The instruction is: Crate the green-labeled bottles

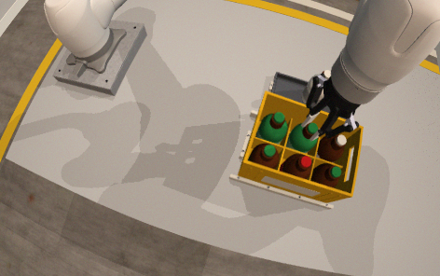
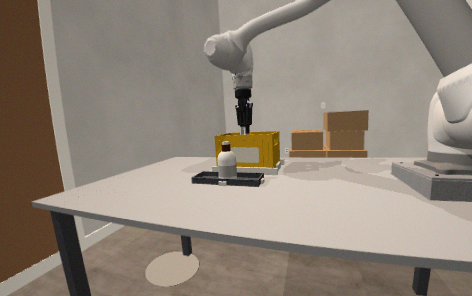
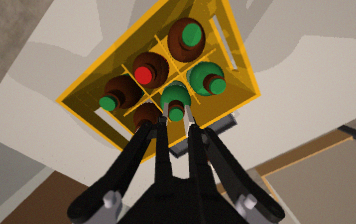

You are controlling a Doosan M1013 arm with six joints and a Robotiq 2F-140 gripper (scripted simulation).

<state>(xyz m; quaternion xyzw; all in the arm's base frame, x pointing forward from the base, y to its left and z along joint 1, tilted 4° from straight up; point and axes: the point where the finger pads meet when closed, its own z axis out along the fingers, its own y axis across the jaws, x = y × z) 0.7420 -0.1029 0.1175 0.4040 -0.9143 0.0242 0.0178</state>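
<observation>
The yellow crate lies 4 cm to the right of my hand and 9 cm below it. Also, from my hand: red-capped bottle: 8 cm to the right, 9 cm below; brown bottle: 8 cm ahead, 9 cm below; white-labeled bottle: 2 cm ahead, 18 cm to the left, 9 cm below.
</observation>
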